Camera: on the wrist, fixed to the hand. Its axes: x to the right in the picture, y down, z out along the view.
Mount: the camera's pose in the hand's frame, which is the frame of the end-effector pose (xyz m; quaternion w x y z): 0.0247 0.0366 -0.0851 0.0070 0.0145 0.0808 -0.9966
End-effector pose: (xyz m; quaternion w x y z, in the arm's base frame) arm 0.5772 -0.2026 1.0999 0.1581 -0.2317 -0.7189 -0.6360
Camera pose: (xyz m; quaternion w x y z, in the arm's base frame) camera 0.5702 -0.2803 1.1556 0.5713 -0.7685 0.2324 0.1703
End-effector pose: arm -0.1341 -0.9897 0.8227 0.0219 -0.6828 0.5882 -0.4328
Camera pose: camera -0.2169 -0.9805 0.8701 0.4688 0.5557 0.6809 0.0886
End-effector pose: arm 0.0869 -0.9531 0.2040 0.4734 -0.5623 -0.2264 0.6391
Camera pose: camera 0.1555 -0.9690 0.1389 0.6667 0.1769 -0.5145 -0.5095
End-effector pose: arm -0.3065 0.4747 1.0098 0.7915 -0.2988 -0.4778 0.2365
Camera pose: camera -0.2227 0.4960 0.9684 0.2842 0.4665 -0.2337 -0.8044
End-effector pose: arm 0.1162 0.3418 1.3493 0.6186 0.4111 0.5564 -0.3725
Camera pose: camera 0.1198 0.4343 1.3245 0.4178 0.5126 -0.4582 0.5940
